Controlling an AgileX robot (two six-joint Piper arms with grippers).
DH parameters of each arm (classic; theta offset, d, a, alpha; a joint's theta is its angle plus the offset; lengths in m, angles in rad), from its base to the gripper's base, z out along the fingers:
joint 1: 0 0.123 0 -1.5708
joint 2: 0.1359 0 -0.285 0
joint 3: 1.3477 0 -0.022 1.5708
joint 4: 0 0.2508 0 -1.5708
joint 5: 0 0 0.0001 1.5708
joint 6: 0 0.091 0 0
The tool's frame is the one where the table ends.
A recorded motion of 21 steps. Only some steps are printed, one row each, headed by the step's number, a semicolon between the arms.
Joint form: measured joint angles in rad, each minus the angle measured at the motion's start. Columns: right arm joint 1, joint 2, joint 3, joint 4, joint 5, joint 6; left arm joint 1, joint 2, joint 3, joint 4, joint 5, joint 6.
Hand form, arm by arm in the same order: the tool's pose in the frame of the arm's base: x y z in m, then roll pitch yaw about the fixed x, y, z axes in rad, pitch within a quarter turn. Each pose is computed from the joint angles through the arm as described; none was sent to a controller.
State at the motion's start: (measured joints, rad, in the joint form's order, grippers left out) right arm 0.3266 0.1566 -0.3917 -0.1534 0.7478 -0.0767; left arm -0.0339 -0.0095 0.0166 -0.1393 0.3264 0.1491
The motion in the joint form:
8: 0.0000 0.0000 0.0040 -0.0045 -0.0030 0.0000; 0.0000 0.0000 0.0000 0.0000 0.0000 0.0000
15: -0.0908 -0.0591 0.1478 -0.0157 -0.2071 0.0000; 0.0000 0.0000 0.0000 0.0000 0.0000 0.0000
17: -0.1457 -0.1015 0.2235 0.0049 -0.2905 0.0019; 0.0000 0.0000 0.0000 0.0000 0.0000 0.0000
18: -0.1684 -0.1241 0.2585 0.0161 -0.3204 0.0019; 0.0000 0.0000 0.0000 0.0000 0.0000 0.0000
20: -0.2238 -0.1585 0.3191 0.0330 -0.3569 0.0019; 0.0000 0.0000 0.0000 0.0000 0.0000 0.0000
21: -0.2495 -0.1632 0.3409 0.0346 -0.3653 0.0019; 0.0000 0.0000 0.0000 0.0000 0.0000 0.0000
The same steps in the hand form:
8: 0.0419 0.0040 0.2676 -2.6485 1.0922 -2.3875; 0.0535 -0.0059 0.1789 3.1174 1.3276 3.0368
15: 0.0487 0.0036 0.2414 -2.4684 1.1837 -2.2856; 0.0535 -0.0059 0.1789 3.1174 1.3276 3.0368
17: 0.0498 0.0030 0.2258 -2.4275 1.2344 -2.2855; 0.0535 -0.0059 0.1789 3.1174 1.3276 3.0368
18: 0.0498 0.0027 0.2179 -2.4183 1.2542 -2.2931; 0.0535 -0.0059 0.1789 3.1174 1.3276 3.0368
20: 0.0503 0.0010 0.2026 -2.4379 1.2720 -2.3596; 0.0535 -0.0059 0.1789 3.1174 1.3276 3.0368
21: 0.0509 -0.0001 0.1964 -2.4600 1.2660 -2.4052; 0.0535 -0.0059 0.1789 3.1174 1.3276 3.0368

